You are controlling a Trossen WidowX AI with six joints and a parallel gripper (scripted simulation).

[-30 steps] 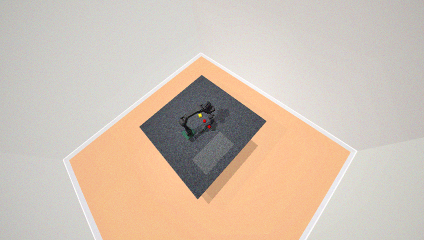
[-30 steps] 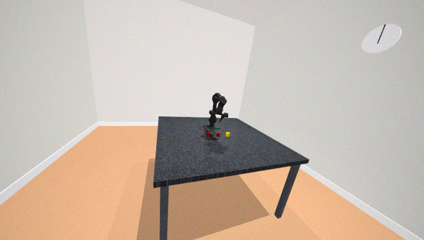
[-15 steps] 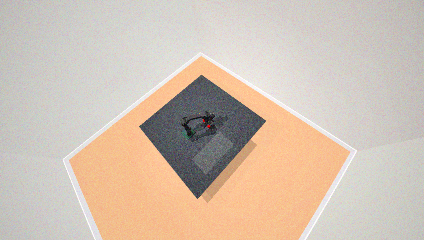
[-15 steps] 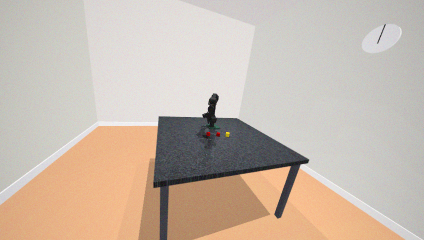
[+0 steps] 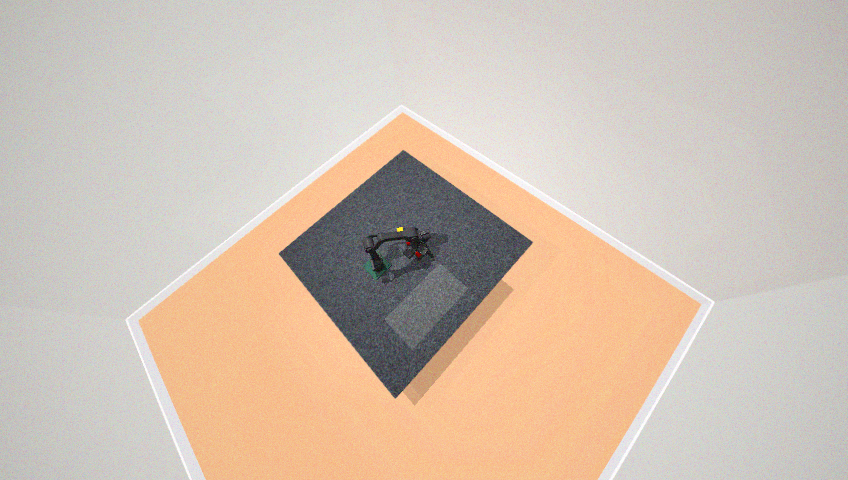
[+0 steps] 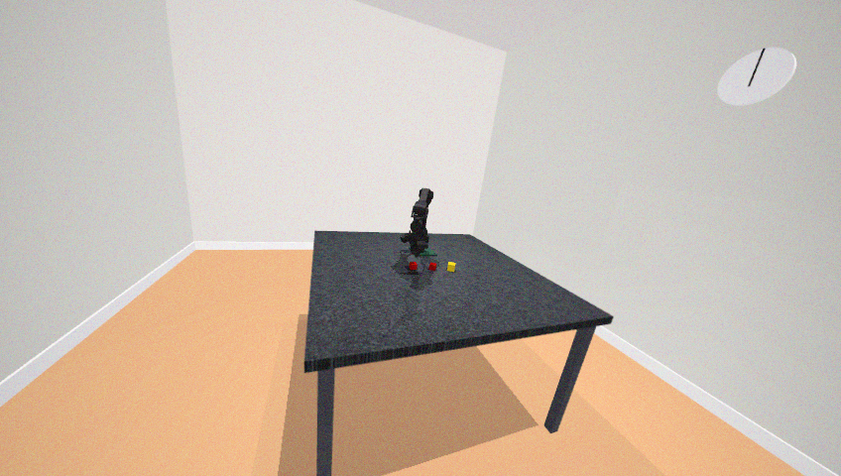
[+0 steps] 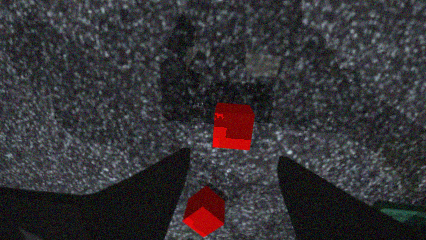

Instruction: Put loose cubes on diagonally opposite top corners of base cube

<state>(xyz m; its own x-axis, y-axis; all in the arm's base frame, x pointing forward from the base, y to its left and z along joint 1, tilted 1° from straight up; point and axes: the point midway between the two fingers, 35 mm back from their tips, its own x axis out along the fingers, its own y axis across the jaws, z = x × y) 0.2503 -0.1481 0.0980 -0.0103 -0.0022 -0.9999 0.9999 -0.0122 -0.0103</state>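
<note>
Right now my gripper tip is 22 cm to the right of the yellow cube, 6 cm above it and 4 cm short of it.
</note>
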